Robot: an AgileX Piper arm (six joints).
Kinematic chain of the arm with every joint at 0, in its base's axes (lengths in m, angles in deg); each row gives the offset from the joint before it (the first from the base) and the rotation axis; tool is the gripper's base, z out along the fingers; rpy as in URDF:
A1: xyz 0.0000 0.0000 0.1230 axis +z
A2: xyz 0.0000 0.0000 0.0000 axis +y
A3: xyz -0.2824 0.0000 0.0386 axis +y
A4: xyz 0.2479 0.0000 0.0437 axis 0.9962 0 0.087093
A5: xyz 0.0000 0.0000 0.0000 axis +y
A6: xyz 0.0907 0.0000 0.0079 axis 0.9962 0 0.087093
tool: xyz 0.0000 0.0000 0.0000 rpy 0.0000 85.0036 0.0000
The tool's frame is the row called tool.
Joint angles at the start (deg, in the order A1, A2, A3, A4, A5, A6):
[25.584 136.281 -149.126 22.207 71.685 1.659]
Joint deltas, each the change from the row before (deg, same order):
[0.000 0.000 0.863 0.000 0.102 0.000]
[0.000 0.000 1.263 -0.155 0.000 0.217]
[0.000 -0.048 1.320 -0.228 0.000 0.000]
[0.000 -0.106 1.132 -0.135 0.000 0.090]
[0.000 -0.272 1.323 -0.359 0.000 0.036]
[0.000 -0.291 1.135 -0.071 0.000 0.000]
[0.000 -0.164 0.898 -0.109 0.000 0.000]
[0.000 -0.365 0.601 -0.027 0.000 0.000]
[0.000 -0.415 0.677 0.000 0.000 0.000]
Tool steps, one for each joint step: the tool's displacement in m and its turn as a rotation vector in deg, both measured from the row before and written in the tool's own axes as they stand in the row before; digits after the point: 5 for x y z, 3 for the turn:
[0.00220 -0.00165 0.00340 0.128 0.898 0.310]
[0.00298 -0.00264 0.00498 0.332 1.160 0.620]
[0.00301 -0.00268 0.00479 0.404 1.167 0.380]
[0.00246 -0.00196 0.00357 0.279 0.944 0.409]
[0.00262 -0.00206 0.00289 0.495 0.961 0.290]
[0.00218 -0.00120 0.00200 0.191 0.780 0.269]
[0.00185 -0.00126 0.00216 0.210 0.677 0.218]
[0.00086 0.00010 -0.00075 0.060 0.218 0.072]
[0.00098 0.00017 -0.00088 0.038 0.243 0.090]

